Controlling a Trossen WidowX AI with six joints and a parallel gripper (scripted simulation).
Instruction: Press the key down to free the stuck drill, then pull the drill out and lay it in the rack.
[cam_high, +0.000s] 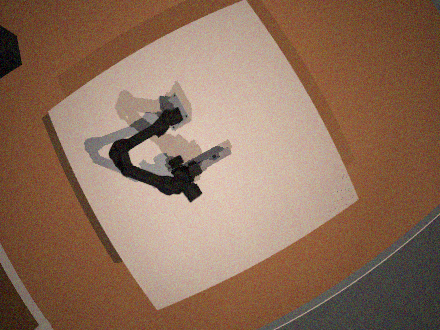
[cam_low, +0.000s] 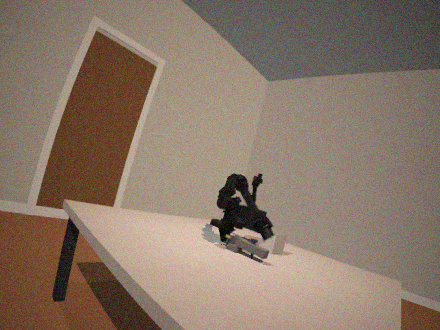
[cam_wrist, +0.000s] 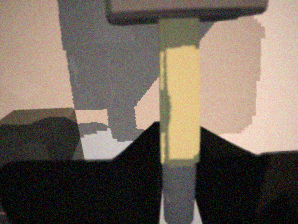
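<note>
Right now my gripper tip is 1 cm past the drill, 4 cm to the right of it and 3 cm below it. From my gripper tip the other things lie so: grey holder block: 2 cm behind, 14 cm to the left, 2 cm above; then grey-tan fixture block: 7 cm behind, 4 cm to the right; then dark blue key: 2 cm behind, 16 cm to the left, 3 cm above.
</note>
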